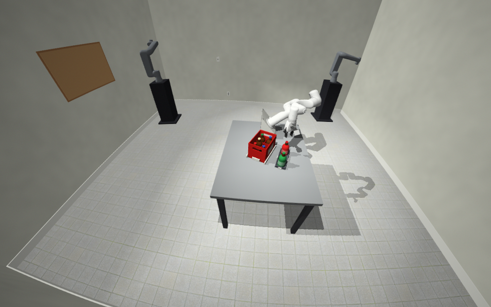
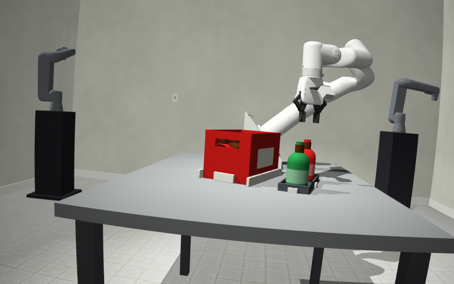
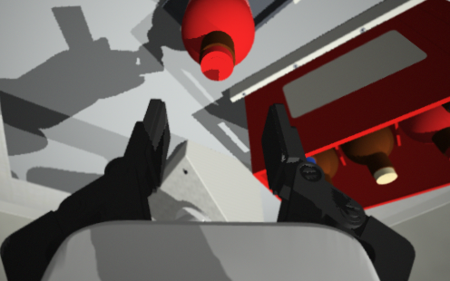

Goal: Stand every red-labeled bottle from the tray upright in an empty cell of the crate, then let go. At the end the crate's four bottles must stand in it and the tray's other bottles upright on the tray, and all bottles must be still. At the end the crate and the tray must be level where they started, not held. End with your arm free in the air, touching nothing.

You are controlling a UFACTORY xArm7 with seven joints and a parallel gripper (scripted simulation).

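Right now the red-labeled bottle is 160 mm below my hand. From my hand the other things lie so: dark tray: 230 mm below, 80 mm ahead, 30 mm to the right; then red crate: 240 mm to the right, 160 mm below, 30 mm behind; then green bottle: 160 mm below, 160 mm ahead, 70 mm to the right.
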